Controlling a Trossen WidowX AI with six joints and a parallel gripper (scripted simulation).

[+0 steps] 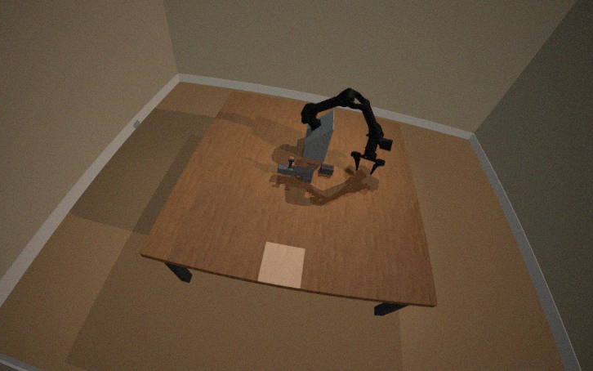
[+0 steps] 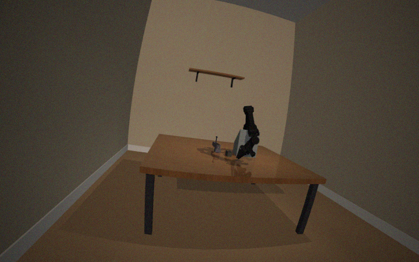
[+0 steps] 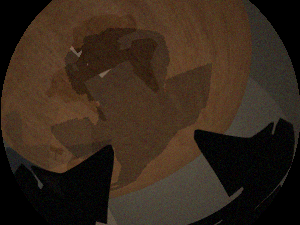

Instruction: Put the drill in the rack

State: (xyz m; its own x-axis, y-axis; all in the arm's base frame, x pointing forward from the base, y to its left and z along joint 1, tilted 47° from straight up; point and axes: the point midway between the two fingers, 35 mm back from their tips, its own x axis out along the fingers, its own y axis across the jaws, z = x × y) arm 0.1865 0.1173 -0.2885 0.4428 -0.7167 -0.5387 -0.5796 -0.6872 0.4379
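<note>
The dark drill lies 5 cm ahead of my gripper tip, 42 cm to the right of it and 6 cm above it. From my gripper tip the other things lie so: grey block: 5 cm ahead, 38 cm to the right, 1 cm above.
</note>
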